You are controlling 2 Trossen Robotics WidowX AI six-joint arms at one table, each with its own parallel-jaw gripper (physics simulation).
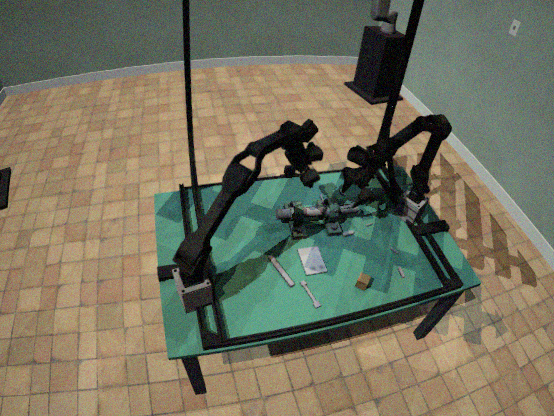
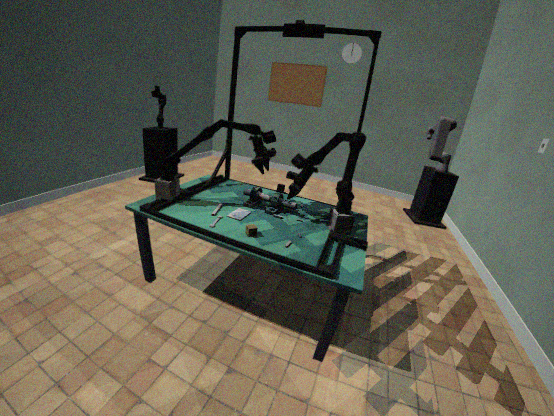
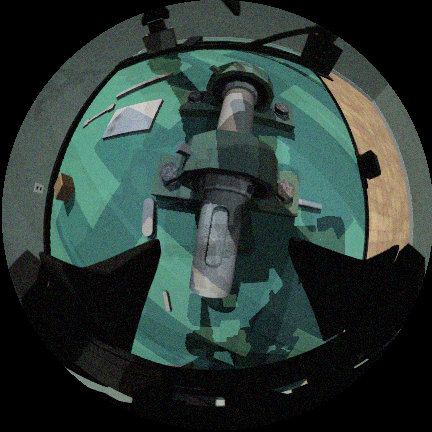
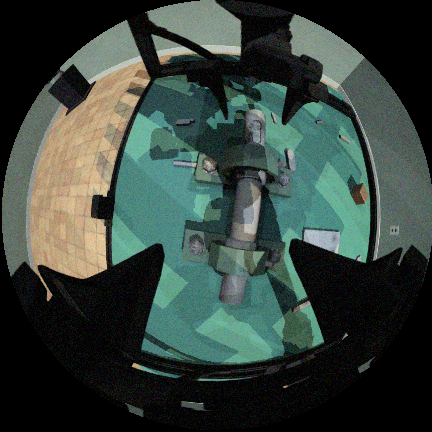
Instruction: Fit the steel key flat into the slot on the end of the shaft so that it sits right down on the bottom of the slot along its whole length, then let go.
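Places are measured from the left arm's base along level axes (x ahead, y left, z up), in centimetres.
Where they show: left gripper, fingertip midpoint: (image 1: 347, 200) (image 2: 289, 196) (image 3: 226, 246) (image 4: 255, 119); right gripper, fingertip midpoint: (image 2: 265, 172) (image 4: 228, 249); left arm's base, link origin: (image 1: 415, 197) (image 2: 342, 211); right arm's base, link origin: (image 1: 191, 277) (image 2: 167, 178) (image 3: 157, 30).
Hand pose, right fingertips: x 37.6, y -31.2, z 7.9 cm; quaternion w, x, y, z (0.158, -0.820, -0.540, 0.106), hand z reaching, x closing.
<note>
Things, the pixels of their top centre, and the offset from my right fingertips. "pt": a spot on its surface instead. Level surfaces: height alone.
- grey shaft, top centre: (image 3: 235, 117) (image 4: 251, 195) (image 1: 319, 206) (image 2: 269, 194) dx -3.1, dy +6.1, dz -11.4 cm
- steel key, surface spot: (image 3: 217, 237) (image 4: 255, 131) pt dx -12.7, dy +12.5, dz -12.3 cm
- loose round-ended piece, top centre: (image 3: 147, 216) (image 4: 291, 159) dx -6.9, dy +19.9, dz -17.7 cm
- white plate, top centre: (image 3: 129, 116) (image 4: 322, 248) (image 1: 312, 259) (image 2: 239, 213) dx +13.7, dy +19.1, dz -18.1 cm
- long bar, top centre: (image 3: 141, 82) (image 1: 280, 269) dx +25.7, dy +14.9, dz -17.7 cm
- spanner-like tool, top centre: (image 3: 96, 114) (image 1: 310, 293) dx +25.1, dy +28.6, dz -18.0 cm
- wooden cube, top centre: (image 3: 57, 185) (image 4: 363, 192) (image 1: 364, 278) (image 2: 251, 226) dx +8.2, dy +38.6, dz -14.7 cm
- green table, surface height: dz -18.7 cm
The grey shaft (image 1: 312, 212) (image 3: 212, 282) (image 4: 245, 210) lies across two dark green bearing blocks. The steel key (image 3: 217, 237) (image 4: 255, 131) appears as a pale round-ended piece lying lengthwise within the slot outline at the shaft's end. Its depth, and whether it touches the bottom throughout, cannot be told. My left gripper (image 2: 291, 193) (image 3: 226, 246) (image 4: 255, 119) is open and empty, its fingers on either side of the slotted end and apart from it. My right gripper (image 1: 300, 178) (image 2: 265, 170) (image 4: 228, 249) is open and empty, high above the shaft's other end.
A loose round-ended piece (image 3: 148, 217) (image 4: 290, 159) lies beside the nearer bearing block (image 3: 235, 155). A white plate (image 1: 312, 260), a long bar (image 1: 281, 271), a spanner-like tool (image 1: 310, 294), a wooden cube (image 1: 363, 281) and small pieces lie on the green table (image 1: 245, 310). Frame posts stand around.
</note>
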